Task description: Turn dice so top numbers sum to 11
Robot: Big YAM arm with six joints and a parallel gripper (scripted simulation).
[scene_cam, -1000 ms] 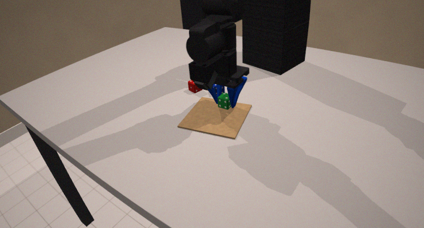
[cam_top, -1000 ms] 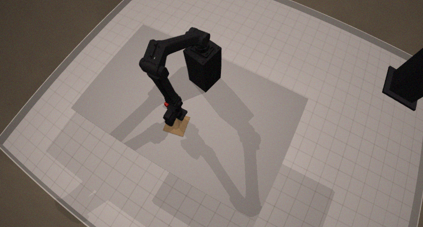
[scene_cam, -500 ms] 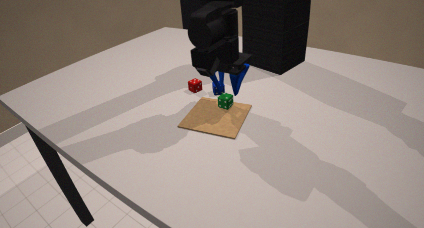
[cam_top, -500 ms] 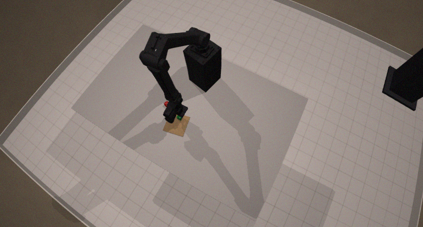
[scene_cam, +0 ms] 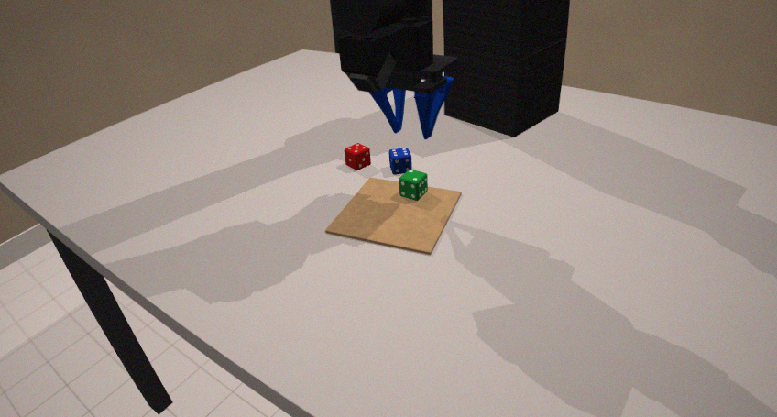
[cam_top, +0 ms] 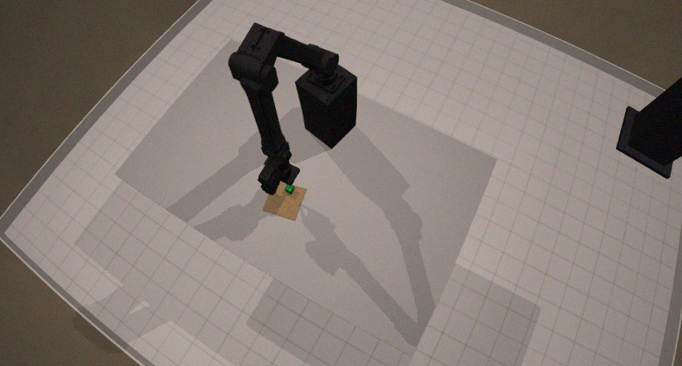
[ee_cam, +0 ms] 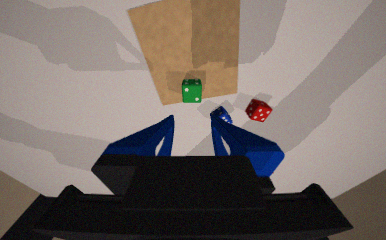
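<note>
My hand is 13 cm to the left of the red die, 9 cm above it and 2 cm past it. Round my hand: tan mat 10 cm below, 5 cm ahead, 1 cm to the left; then green die 8 cm below; then blue die 9 cm below, 6 cm to the right, 5 cm behind.
</note>
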